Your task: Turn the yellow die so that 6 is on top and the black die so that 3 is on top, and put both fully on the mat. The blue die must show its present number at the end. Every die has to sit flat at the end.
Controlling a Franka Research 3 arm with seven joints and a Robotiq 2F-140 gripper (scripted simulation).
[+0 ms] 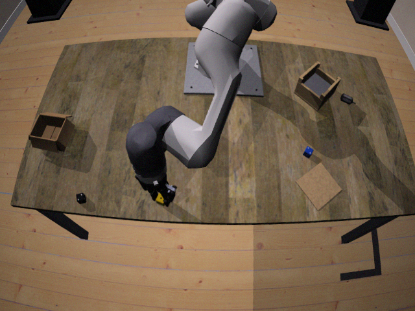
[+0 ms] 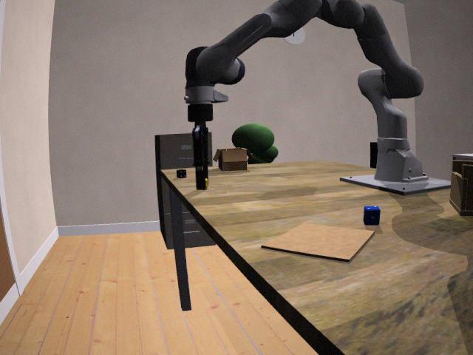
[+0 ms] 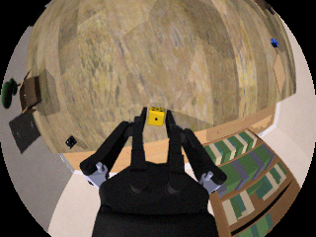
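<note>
Right now the yellow die is 20 mm below my hand. The rest, counted from my hand: cardboard box (220 mm behind, 510 mm to the right, 10 mm above); then blue die (220 mm behind, 530 mm to the left, 20 mm below); then black die (30 mm ahead, 300 mm to the right, 20 mm below).
</note>
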